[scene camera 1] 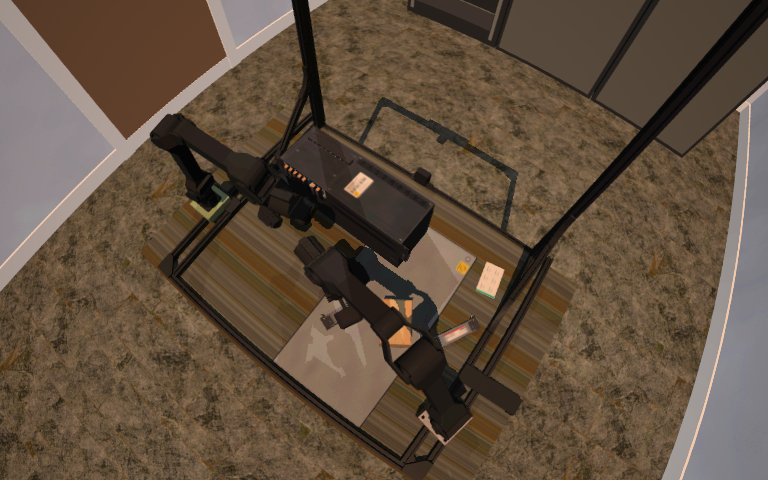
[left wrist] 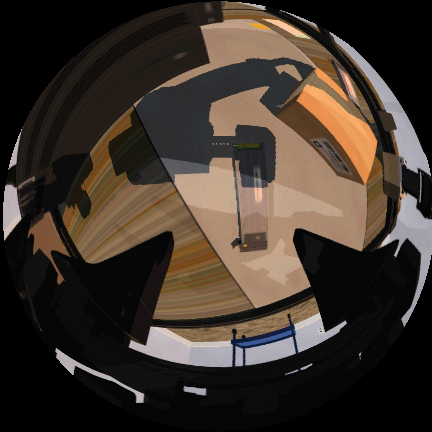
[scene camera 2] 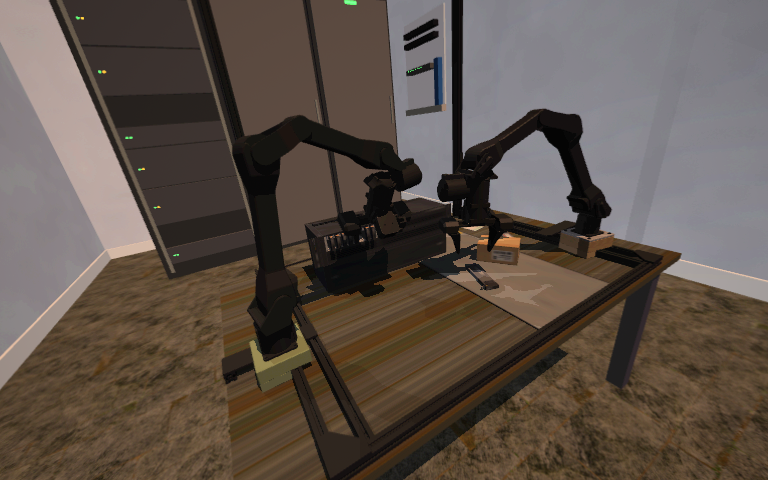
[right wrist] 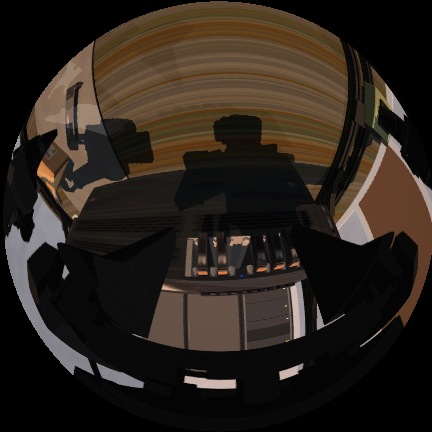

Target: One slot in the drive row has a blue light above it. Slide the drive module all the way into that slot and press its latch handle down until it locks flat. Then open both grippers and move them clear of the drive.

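Places are measured from the left arm's base along level axes (x ahead, y left, z up), in millimetres.
Pixels of known places: left gripper, fingertip midpoint: (left wrist: 235, 236) (scene camera 2: 473, 252); right gripper, fingertip midpoint: (scene camera 2: 370, 238) (right wrist: 235, 232); left arm's base at its link origin: (scene camera 1: 445, 417) (scene camera 2: 586, 232); right arm's base at its link origin: (scene camera 1: 209, 200) (scene camera 2: 278, 345).
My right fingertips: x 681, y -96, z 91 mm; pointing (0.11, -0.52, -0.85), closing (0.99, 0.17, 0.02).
Ahead of a thing's pixels: the offset from my right fingertips to its top centre. "*": to the spot under its first point. Level surfaces: height alone.
The drive module @[dz -141, dx -283, dy +98 mm] (scene camera 2: 482, 276) (left wrist: 258, 215) (right wrist: 73, 112) lies on the grey mat @[dz -151 mm] (scene camera 2: 543, 308) (scene camera 1: 368, 390). A thin dark bar runs along its side in the left wrist view. My left gripper (left wrist: 235, 236) (scene camera 2: 475, 251) is open and empty above it, the module's latch end showing between and just beyond the fingertips. The black drive chassis @[dz +23, dx -59, dy -138 mm] (scene camera 1: 390, 209) (scene camera 2: 421, 240) stands at the back. In the right wrist view a small blue light @[* dz +20, dx +18, dy -48 mm] (right wrist: 242, 275) shows beside a gap in the drive row, between orange-tipped handles. My right gripper (right wrist: 235, 232) (scene camera 2: 372, 221) is open and empty, in front of the row.
An orange-brown box @[dz -91, dx -412, dy +18 mm] (scene camera 1: 400, 322) (scene camera 2: 498, 250) (left wrist: 332, 130) stands on the mat near the module. Another module with a red stripe @[dz -143, dx -540, dy -98 mm] (scene camera 1: 458, 332) (left wrist: 346, 80) and a white card @[dz -151, dx -504, dy -284 mm] (scene camera 1: 489, 279) lie farther right in scene camera 1. A dark frame rail (scene camera 2: 481, 362) borders the table.
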